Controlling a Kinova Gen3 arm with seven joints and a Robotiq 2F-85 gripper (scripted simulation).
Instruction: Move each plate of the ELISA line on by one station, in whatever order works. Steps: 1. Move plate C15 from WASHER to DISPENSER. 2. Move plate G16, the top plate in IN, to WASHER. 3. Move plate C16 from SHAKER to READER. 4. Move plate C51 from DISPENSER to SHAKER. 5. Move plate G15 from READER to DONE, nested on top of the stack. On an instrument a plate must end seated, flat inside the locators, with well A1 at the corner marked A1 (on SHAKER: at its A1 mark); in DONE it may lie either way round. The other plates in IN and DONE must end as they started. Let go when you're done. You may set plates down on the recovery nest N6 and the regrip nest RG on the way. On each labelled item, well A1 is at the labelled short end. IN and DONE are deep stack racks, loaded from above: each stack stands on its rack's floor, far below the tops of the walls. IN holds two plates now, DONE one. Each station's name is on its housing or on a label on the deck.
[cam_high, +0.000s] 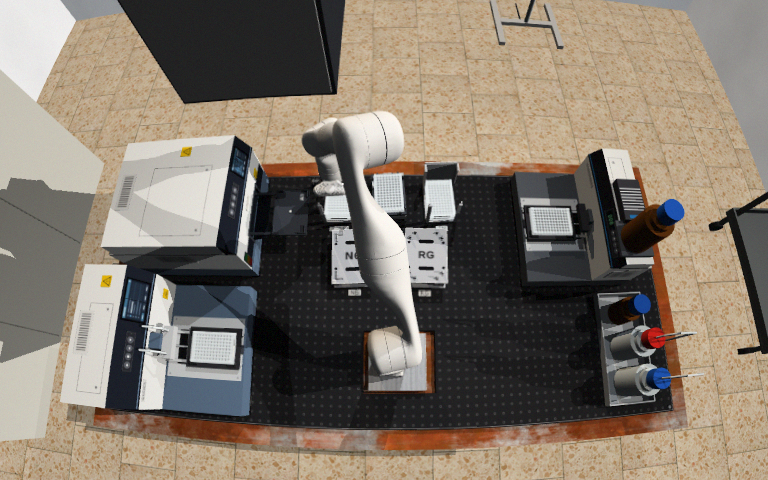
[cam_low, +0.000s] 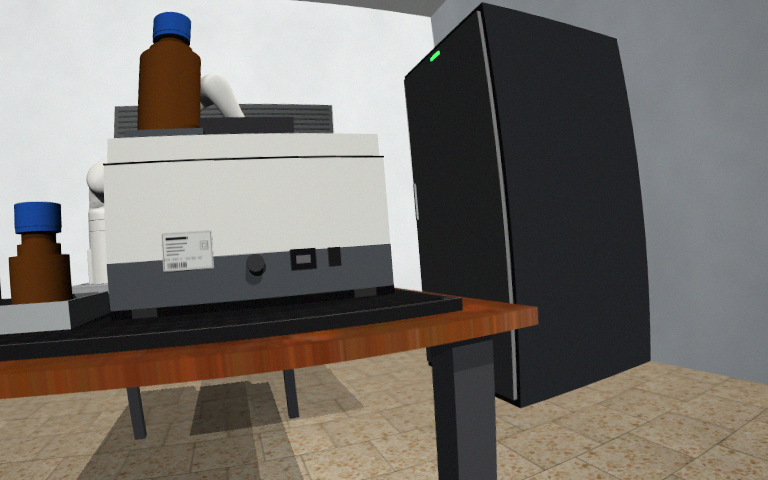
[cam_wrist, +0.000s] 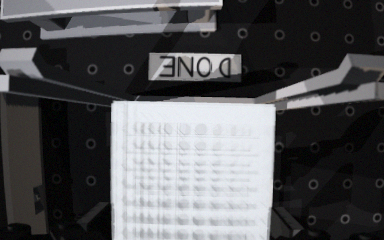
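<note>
The DONE label is 90 mm behind my hand and 50 mm below it. From my hand the other things lie so: N6 nest label (290 mm behind, 50 mm to the right, 50 mm below).
</note>
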